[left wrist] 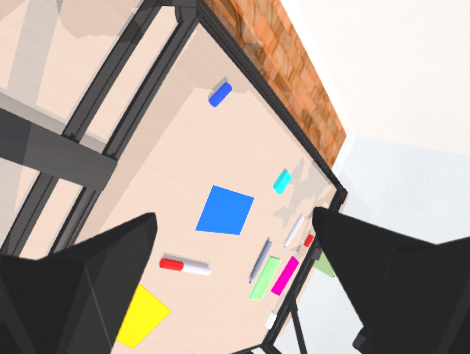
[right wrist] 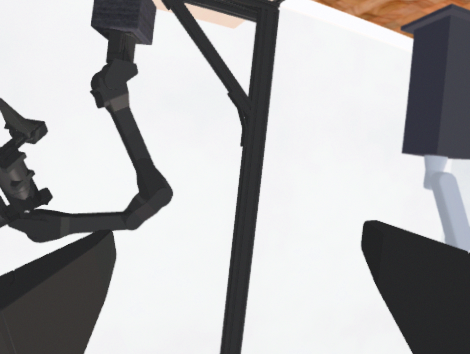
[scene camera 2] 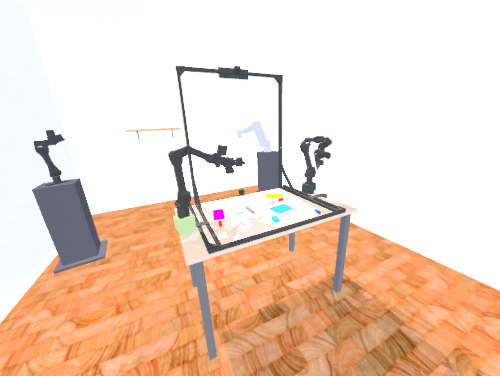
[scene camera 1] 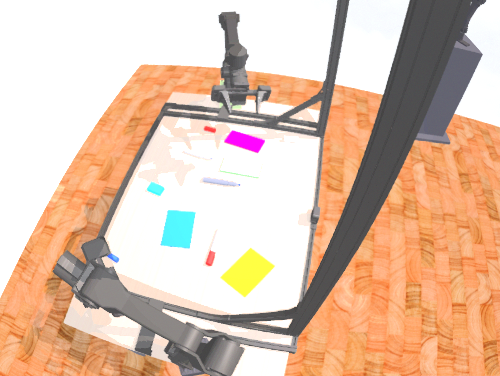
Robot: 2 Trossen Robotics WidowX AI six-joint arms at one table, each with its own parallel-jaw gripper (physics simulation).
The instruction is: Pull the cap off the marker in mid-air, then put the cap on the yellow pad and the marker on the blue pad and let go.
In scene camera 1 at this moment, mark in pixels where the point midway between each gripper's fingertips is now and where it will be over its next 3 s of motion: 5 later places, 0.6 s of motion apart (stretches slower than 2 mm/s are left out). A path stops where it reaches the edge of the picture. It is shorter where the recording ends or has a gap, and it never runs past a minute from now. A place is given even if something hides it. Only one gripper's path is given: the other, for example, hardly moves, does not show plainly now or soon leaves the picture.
My right gripper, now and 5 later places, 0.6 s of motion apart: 244, 114; 243, 111; 240, 110; 240, 110; 219, 176; 220, 177
